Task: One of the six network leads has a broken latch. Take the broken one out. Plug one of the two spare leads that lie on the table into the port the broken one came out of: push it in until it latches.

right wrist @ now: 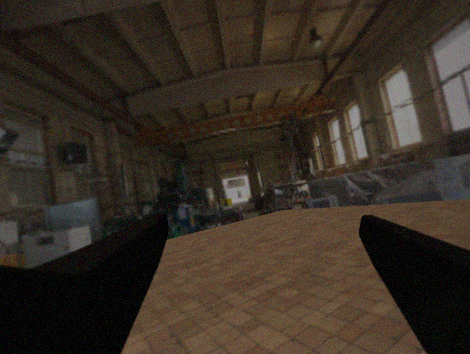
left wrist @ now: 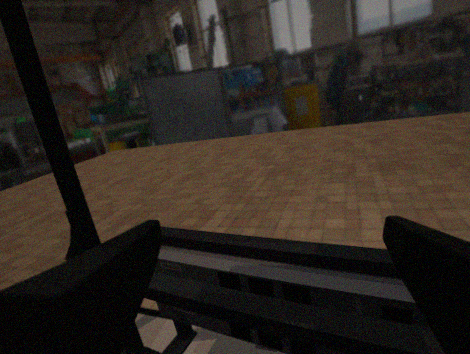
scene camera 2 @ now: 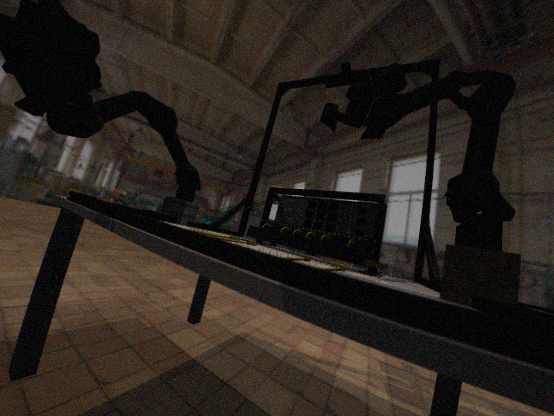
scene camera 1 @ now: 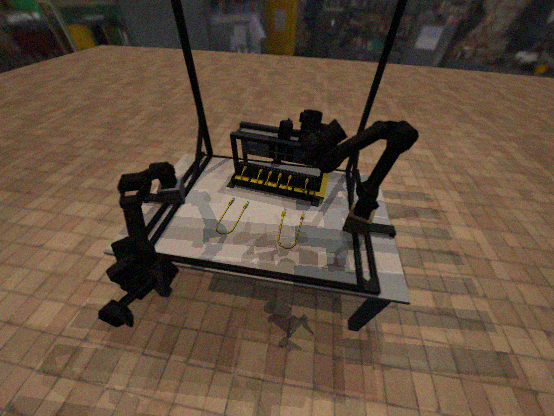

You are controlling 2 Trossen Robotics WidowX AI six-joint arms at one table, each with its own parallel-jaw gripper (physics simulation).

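Frame: origin at the left arm's base, x ahead, y left, z up, level; centimetres.
Where they show: left gripper, fingertip midpoint: (left wrist: 271, 228) (scene camera 2: 347, 134); right gripper, fingertip midpoint: (right wrist: 263, 223) (scene camera 1: 148, 309); left arm's base at its link origin: (scene camera 2: 478, 251) (scene camera 1: 362, 212); right arm's base at its link origin: (scene camera 2: 183, 201) (scene camera 1: 169, 183).
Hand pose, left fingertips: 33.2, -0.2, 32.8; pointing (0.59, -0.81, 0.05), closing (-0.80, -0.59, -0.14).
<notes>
Things, the pixels of their top centre, and the offset from my left fingertips, as dx, dy, dz. "spot": a spot on its surface instead. Level surfaces: height alone.
- black rack at its top centre: (left wrist: 237, 292) (scene camera 2: 319, 192) (scene camera 1: 278, 139) +13.9, -10.9, -16.8
- white table at its surface level: dz -43.0
- yellow panel at a spot on its surface: (scene camera 1: 324, 185) spot: -11.6, -16.3, -39.0
A black rack (scene camera 1: 233, 152) (scene camera 2: 327, 194) (left wrist: 280, 245) holds a row of short yellow leads (scene camera 1: 270, 178) (scene camera 2: 310, 235) along its lower front; the rightmost stands apart. Which latch is broken cannot be told. Two U-shaped yellow spare leads lie on the table before it: a left one (scene camera 1: 225, 233) and a right one (scene camera 1: 286, 247), plugs toward the rack. My left gripper (scene camera 1: 298, 141) (scene camera 2: 351, 124) (left wrist: 271, 228) is open and empty, above the rack. My right gripper (right wrist: 263, 223) is open and empty, out past the table's front left corner in scene camera 1, facing away from the rack.
A black frame with tall uprights (scene camera 1: 192, 75) (scene camera 2: 433, 150) surrounds the white table (scene camera 1: 190, 240). A frame bar runs along the table's front edge. A yellow panel (scene camera 1: 324, 185) stands at the rack's right end. The left arm reaches over the table's right side.
</notes>
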